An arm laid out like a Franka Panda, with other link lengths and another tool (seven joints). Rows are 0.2 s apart.
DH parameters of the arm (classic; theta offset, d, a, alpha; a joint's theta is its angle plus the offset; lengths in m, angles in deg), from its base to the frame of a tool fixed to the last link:
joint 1: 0 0.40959 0 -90
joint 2: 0 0 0 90
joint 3: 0 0.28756 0.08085 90
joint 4: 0 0 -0.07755 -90
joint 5: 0 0.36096 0 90
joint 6: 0 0 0.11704 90
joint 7: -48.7 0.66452 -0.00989 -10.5
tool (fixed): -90 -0.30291 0 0
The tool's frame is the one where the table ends.
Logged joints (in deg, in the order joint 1, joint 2, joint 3, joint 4, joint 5, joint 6, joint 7), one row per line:
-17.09, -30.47, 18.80, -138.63, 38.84, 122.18, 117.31
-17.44, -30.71, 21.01, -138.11, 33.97, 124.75, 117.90
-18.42, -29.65, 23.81, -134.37, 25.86, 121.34, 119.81
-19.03, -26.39, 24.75, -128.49, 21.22, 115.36, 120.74
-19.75, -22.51, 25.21, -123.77, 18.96, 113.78, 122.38
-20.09, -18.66, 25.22, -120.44, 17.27, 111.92, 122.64
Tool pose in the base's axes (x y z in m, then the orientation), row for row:
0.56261, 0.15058, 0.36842, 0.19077, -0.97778, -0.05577, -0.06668
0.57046, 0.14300, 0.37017, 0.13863, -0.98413, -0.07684, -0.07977
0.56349, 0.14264, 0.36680, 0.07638, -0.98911, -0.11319, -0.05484
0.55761, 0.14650, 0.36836, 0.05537, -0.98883, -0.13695, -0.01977
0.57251, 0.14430, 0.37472, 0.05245, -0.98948, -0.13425, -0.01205
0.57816, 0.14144, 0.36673, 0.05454, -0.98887, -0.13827, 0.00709
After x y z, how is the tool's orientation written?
As a quaternion, w x y z.
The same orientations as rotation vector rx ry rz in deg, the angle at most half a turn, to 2 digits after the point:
-157.38, -8.98, -10.73
-163.03, -12.73, -13.21
-169.87, -19.44, -9.42
-171.98, -23.82, -3.44
-172.39, -23.39, -2.10
-172.07, -24.06, 1.23

